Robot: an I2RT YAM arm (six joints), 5 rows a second.
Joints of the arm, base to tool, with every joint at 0 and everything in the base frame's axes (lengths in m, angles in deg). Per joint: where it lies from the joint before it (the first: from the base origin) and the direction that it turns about. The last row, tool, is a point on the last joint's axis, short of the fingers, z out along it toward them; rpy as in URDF.
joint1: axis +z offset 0 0 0.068
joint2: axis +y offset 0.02 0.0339 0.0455
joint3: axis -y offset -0.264 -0.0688 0
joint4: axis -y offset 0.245 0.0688 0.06
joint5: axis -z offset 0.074 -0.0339 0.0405
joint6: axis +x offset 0.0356 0 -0.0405
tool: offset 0 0 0 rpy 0 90 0
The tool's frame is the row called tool.
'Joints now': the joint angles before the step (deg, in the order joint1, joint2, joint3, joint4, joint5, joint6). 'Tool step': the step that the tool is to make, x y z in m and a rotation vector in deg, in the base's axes. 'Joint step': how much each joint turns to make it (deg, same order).
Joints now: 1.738, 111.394, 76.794, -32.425, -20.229, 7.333
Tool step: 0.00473, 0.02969, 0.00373, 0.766, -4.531, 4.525
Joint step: 4.175, 0.000, 0.001, 4.524, -0.568, -0.130
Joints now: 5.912, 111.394, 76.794, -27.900, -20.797, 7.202
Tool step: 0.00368, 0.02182, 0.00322, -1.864, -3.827, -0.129
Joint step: 3.301, -0.001, -0.001, 4.175, 3.738, 1.924
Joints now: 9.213, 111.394, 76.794, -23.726, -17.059, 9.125
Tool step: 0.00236, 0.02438, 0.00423, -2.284, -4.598, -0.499
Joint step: 3.671, 0.000, 0.022, 4.504, 4.918, 1.770
